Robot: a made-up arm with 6 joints. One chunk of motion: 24 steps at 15 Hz.
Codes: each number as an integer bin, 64 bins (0 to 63) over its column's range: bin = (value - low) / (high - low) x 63, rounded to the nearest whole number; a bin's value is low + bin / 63 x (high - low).
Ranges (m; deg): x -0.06..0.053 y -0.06..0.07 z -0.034..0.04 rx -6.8..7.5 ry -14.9..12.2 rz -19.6..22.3
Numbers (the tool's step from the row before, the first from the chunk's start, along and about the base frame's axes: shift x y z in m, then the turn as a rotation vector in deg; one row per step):
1: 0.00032 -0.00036 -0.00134 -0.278 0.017 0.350
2: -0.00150 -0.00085 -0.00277 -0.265 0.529 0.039
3: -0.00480 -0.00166 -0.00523 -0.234 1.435 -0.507
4: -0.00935 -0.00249 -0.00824 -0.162 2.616 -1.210
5: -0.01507 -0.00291 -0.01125 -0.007 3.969 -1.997
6: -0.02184 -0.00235 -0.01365 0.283 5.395 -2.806
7: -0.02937 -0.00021 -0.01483 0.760 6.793 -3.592
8: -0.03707 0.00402 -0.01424 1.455 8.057 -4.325
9: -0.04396 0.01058 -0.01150 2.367 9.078 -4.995
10: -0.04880 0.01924 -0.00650 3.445 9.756 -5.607
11: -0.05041 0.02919 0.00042 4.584 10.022 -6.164
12: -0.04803 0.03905 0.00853 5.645 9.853 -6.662
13: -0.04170 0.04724 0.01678 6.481 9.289 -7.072
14: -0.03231 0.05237 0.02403 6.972 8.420 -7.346
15: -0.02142 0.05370 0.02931 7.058 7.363 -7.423
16: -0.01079 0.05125 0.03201 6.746 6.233 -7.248
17: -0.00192 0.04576 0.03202 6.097 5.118 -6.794
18: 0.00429 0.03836 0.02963 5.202 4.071 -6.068
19: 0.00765 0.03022 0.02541 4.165 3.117 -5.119
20: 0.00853 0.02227 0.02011 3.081 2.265 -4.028
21: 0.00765 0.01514 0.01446 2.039 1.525 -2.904
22: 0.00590 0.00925 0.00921 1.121 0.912 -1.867
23: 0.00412 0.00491 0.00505 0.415 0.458 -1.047
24: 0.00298 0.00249 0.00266 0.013 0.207 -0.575
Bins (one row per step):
1: 34 29 28 29 35 30
2: 33 29 27 29 36 30
3: 31 28 24 29 38 29
4: 28 28 22 29 41 28
5: 25 28 19 30 44 26
6: 21 28 17 31 47 25
7: 17 29 16 33 50 24
8: 13 31 17 36 53 23
9: 9 34 19 40 56 22
10: 6 38 23 45 57 21
11: 5 43 29 50 58 20
12: 7 48 36 55 58 19
13: 10 52 43 59 56 19
14: 15 54 49 61 54 18
15: 22 55 54 61 52 18
16: 27 54 56 60 49 19
17: 32 51 56 57 47 19
18: 36 48 54 53 44 20
19: 38 44 51 48 42 22
20: 38 40 46 44 40 23
21: 38 36 41 39 38 25
22: 37 34 37 35 37 27
23: 36 31 33 32 36 28
24: 35 30 31 30 35 29

